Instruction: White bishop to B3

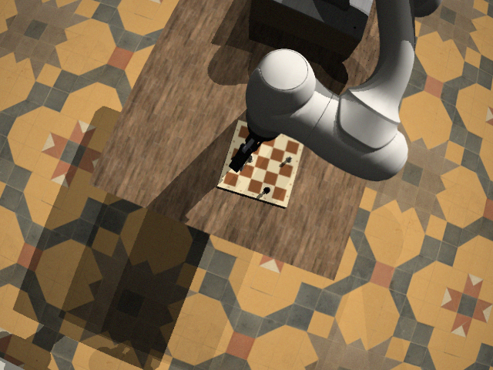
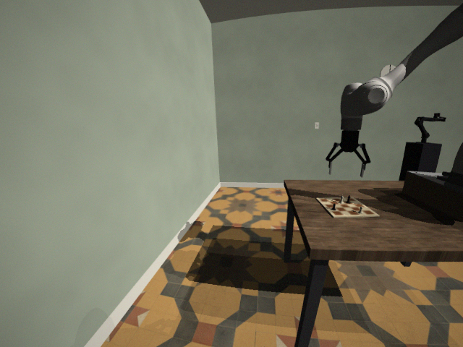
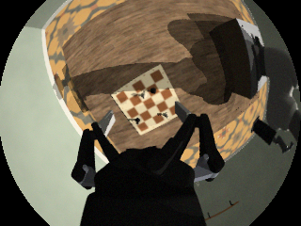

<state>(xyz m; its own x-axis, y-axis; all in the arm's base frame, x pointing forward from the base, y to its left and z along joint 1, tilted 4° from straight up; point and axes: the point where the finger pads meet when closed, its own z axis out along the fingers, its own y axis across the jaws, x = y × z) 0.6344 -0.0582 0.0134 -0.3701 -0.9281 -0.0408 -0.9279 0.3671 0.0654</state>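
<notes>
The white bishop lies 14 cm below my hand. Round my hand: chessboard 17 cm below, 4 cm to the left; then black piece 15 cm below, 8 cm to the left, 8 cm ahead.
</notes>
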